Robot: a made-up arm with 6 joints. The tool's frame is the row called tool.
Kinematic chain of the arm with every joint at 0, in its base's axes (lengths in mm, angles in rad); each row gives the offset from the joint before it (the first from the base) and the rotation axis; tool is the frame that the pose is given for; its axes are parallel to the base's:
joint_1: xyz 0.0 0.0 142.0 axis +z
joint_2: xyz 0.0 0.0 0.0 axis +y
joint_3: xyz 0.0 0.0 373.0 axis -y
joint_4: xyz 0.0 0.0 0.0 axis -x
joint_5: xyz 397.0 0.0 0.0 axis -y
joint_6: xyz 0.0 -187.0 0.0 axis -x
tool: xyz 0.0 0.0 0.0
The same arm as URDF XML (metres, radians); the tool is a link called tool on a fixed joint. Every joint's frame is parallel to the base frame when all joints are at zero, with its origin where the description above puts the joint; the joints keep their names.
<robot name="arm">
  <joint name="tool_fixed" type="fixed">
    <parent link="link6"/>
    <child link="tool"/>
    <origin xyz="0.0000 0.0000 0.0000"/>
  </joint>
  <joint name="joint_6" type="continuous">
    <parent link="link5"/>
    <child link="link6"/>
    <origin xyz="0.0000 -0.1870 0.0000"/>
    <axis xyz="-1 0 0"/>
  </joint>
  <joint name="joint_5" type="continuous">
    <parent link="link4"/>
    <child link="link5"/>
    <origin xyz="0.3970 0.0000 0.0000"/>
    <axis xyz="0 -1 0"/>
  </joint>
  <joint name="joint_4" type="continuous">
    <parent link="link3"/>
    <child link="link4"/>
    <origin xyz="0.0000 0.0000 0.0000"/>
    <axis xyz="-1 0 0"/>
  </joint>
  <joint name="joint_3" type="continuous">
    <parent link="link2"/>
    <child link="link3"/>
    <origin xyz="0.0000 0.0000 0.3730"/>
    <axis xyz="0 -1 0"/>
  </joint>
  <joint name="joint_2" type="continuous">
    <parent link="link1"/>
    <child link="link2"/>
    <origin xyz="0.0000 0.0000 0.0000"/>
    <axis xyz="0 1 0"/>
  </joint>
  <joint name="joint_1" type="continuous">
    <parent link="base"/>
    <child link="link1"/>
    <origin xyz="0.0000 0.0000 0.1420"/>
    <axis xyz="0 0 1"/>
  </joint>
  <link name="base"/>
  <link name="link1"/>
  <link name="link2"/>
  <link name="link3"/>
  <link name="link4"/>
  <link name="link5"/>
  <link name="link6"/>
  <link name="tool"/>
</robot>

